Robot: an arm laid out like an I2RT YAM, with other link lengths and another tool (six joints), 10 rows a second.
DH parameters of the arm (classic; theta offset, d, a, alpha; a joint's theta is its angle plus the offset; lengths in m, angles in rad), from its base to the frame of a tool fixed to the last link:
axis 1: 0 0.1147 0.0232 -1.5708
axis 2: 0 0 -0.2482 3.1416
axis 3: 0.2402 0 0.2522 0
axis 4: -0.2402 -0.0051 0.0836 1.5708
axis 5: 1.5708 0.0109 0 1.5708
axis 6: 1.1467 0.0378 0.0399 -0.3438
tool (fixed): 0 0.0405 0 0
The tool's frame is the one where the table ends.
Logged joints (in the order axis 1, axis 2, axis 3, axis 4, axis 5, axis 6), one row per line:
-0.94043 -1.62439 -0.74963 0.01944 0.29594 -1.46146
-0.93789 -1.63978 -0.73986 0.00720 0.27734 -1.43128
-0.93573 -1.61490 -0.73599 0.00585 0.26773 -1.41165
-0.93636 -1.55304 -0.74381 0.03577 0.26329 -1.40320
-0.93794 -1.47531 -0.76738 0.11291 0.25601 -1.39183
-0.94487 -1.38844 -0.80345 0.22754 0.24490 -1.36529
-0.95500 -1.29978 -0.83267 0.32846 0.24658 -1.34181
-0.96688 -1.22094 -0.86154 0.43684 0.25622 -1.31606
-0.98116 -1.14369 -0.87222 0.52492 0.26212 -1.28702
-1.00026 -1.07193 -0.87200 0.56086 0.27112 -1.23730
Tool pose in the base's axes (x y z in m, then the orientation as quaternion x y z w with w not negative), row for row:
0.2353 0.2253 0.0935 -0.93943 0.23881 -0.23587 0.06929
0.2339 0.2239 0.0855 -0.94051 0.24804 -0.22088 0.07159
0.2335 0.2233 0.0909 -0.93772 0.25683 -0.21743 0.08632
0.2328 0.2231 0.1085 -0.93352 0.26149 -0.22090 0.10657
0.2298 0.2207 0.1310 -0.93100 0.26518 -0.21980 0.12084
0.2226 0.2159 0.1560 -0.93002 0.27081 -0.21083 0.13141
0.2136 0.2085 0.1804 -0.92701 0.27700 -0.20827 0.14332
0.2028 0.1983 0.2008 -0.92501 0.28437 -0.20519 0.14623
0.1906 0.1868 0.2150 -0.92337 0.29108 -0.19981 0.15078
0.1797 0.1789 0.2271 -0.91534 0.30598 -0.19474 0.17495
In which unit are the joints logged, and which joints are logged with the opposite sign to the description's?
The joints are logged in radians. Opposite sign: axis 1, axis 2, axis 3, axis 4.
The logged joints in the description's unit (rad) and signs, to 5 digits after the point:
0.94043 1.62439 0.74963 -0.01944 0.29594 -1.46146
0.93789 1.63978 0.73986 -0.00720 0.27734 -1.43128
0.93573 1.61490 0.73599 -0.00585 0.26773 -1.41165
0.93636 1.55304 0.74381 -0.03577 0.26329 -1.40320
0.93794 1.47531 0.76738 -0.11291 0.25601 -1.39183
0.94487 1.38844 0.80345 -0.22754 0.24490 -1.36529
0.95500 1.29978 0.83267 -0.32846 0.24658 -1.34181
0.96688 1.22094 0.86154 -0.43684 0.25622 -1.31606
0.98116 1.14369 0.87222 -0.52492 0.26212 -1.28702
1.00026 1.07193 0.87200 -0.56086 0.27112 -1.23730

